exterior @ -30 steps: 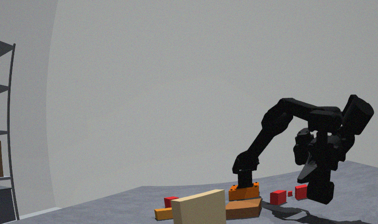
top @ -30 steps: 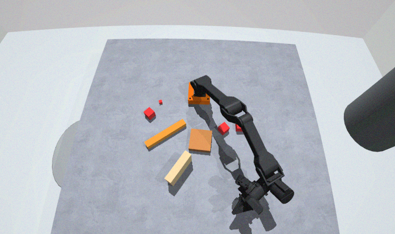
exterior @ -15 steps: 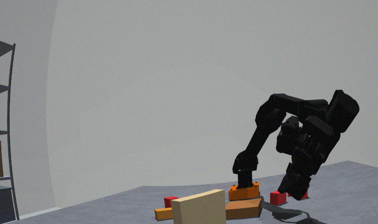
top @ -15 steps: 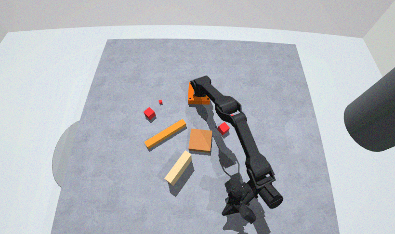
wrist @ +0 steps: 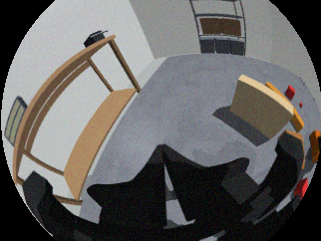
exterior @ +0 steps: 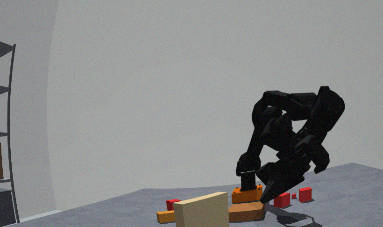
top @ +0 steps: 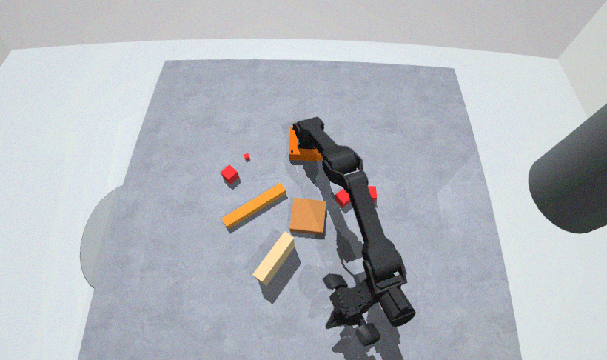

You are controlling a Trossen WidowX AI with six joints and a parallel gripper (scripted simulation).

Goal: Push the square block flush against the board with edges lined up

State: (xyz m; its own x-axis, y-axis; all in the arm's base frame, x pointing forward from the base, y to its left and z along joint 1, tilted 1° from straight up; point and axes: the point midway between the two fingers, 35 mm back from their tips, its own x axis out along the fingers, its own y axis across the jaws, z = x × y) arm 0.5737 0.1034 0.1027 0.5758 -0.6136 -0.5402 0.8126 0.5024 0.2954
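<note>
Right now the cream bar is 18 cm behind my gripper tip, 15 cm to the right of it and 7 cm below it. From my gripper tip the other things lie so: long orange board: 35 cm behind, 24 cm to the right, 10 cm below; square block: 33 cm behind, 6 cm to the right, 10 cm below.
</note>
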